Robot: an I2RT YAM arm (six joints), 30 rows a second.
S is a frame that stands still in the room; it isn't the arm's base.
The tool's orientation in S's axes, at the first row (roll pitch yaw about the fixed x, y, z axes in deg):
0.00 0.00 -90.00
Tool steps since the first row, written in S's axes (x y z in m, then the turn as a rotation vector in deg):
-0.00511 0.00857 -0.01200 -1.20 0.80 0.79
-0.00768 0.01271 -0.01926 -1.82 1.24 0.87
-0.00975 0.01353 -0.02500 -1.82 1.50 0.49
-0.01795 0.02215 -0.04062 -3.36 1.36 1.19
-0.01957 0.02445 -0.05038 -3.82 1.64 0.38
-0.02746 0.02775 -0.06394 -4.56 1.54 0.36
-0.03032 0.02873 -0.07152 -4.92 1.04 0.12
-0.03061 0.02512 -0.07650 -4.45 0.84 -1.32
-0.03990 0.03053 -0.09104 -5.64 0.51 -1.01
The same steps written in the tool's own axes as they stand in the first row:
-0.00857 -0.00511 -0.01200 -0.80 -1.20 0.79
-0.01271 -0.00768 -0.01926 -1.24 -1.82 0.87
-0.01353 -0.00975 -0.02500 -1.50 -1.82 0.49
-0.02215 -0.01795 -0.04062 -1.36 -3.36 1.19
-0.02445 -0.01957 -0.05038 -1.64 -3.82 0.38
-0.02775 -0.02746 -0.06394 -1.54 -4.56 0.36
-0.02873 -0.03032 -0.07152 -1.04 -4.92 0.12
-0.02512 -0.03061 -0.07650 -0.84 -4.45 -1.32
-0.03053 -0.03990 -0.09104 -0.51 -5.64 -1.01

